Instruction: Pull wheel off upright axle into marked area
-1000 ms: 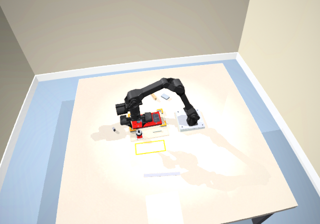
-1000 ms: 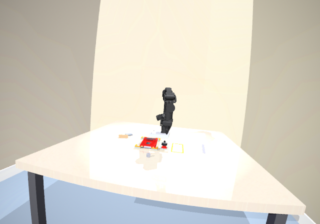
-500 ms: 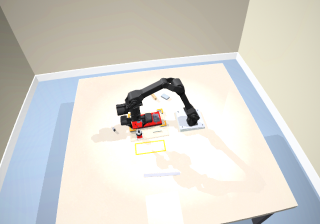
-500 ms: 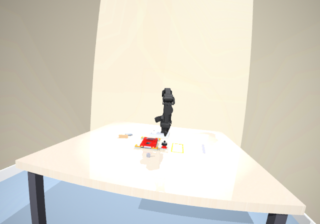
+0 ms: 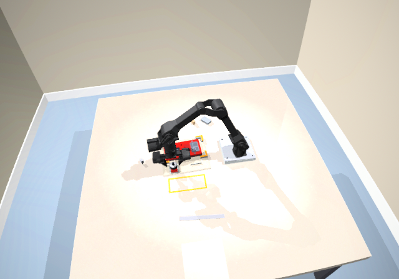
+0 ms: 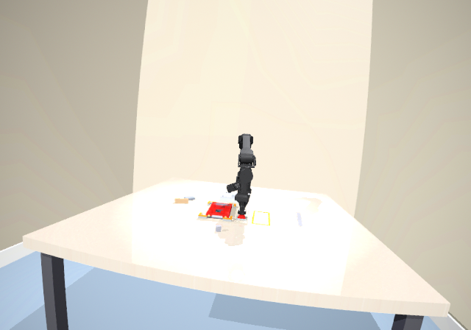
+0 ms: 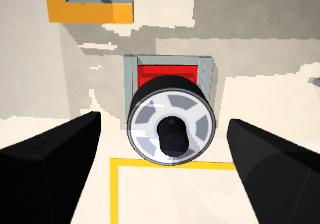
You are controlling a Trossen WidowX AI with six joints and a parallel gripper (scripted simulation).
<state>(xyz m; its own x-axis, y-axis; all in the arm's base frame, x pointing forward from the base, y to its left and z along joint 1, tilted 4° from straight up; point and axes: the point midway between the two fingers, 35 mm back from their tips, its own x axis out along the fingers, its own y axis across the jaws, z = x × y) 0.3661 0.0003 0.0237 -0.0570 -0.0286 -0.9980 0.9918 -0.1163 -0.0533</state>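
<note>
Right now the wheel is right at my gripper tip. Round my gripper tip: upright axle (1 cm below); then tan block (17 cm behind, 33 cm to the right, 3 cm below); then small grey cube (16 cm ahead, 10 cm to the right, 3 cm below).
</note>
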